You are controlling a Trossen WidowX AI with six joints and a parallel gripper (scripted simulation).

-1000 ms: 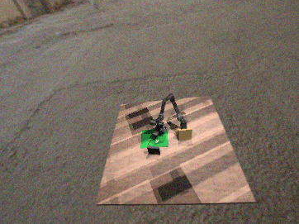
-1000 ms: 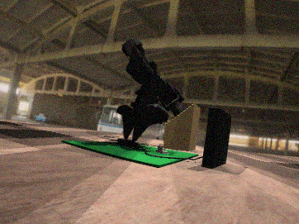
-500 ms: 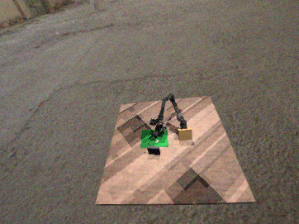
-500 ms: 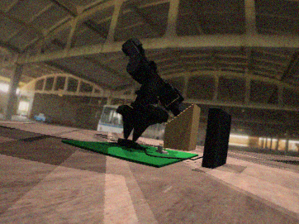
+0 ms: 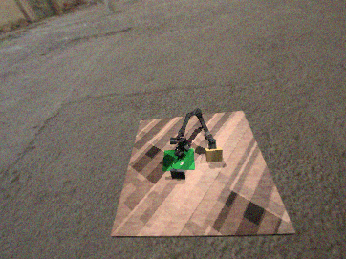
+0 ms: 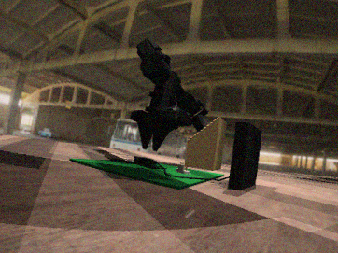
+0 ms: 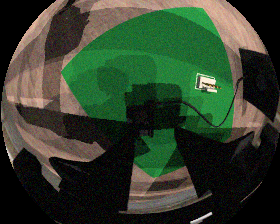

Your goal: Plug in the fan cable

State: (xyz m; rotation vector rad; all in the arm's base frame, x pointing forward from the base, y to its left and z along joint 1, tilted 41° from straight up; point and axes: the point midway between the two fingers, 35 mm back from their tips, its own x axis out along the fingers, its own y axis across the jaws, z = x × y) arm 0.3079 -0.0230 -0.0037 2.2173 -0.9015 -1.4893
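My gripper tip is 30 mm above the black plug and 10 mm to the left of it. From my gripper tip the other things lie so: green board 60 mm below, 50 mm to the left, 20 mm ahead; black fan 230 mm to the left, 20 mm above.
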